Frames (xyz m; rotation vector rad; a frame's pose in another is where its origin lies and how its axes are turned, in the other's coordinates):
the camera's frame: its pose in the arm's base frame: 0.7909 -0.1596 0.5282 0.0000 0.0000 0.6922
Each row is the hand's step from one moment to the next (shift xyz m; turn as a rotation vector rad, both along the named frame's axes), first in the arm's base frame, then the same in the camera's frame.
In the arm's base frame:
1: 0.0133 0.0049 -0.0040 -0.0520 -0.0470 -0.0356
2: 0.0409 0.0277 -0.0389 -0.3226 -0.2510 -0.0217
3: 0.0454 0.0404 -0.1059 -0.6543 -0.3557 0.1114
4: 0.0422 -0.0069 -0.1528 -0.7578 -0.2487 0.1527
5: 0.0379 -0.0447 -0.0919 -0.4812 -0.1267 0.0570
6: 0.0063 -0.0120 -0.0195 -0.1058 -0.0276 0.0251
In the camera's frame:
1: 0.0134 -0.0047 -0.0040 -0.0700 -0.0030 -0.0356
2: 0.0492 -0.0048 -0.0389 -0.4085 0.0127 -0.0217
3: 0.0607 0.0021 -0.1059 -0.7307 0.1438 0.1114
4: 0.0281 -0.0322 -0.1528 -0.7421 0.2922 0.1527
5: 0.0006 -0.0586 -0.0919 -0.4513 0.2096 0.0570
6: -0.0028 -0.0133 -0.0195 -0.0991 0.0463 0.0251

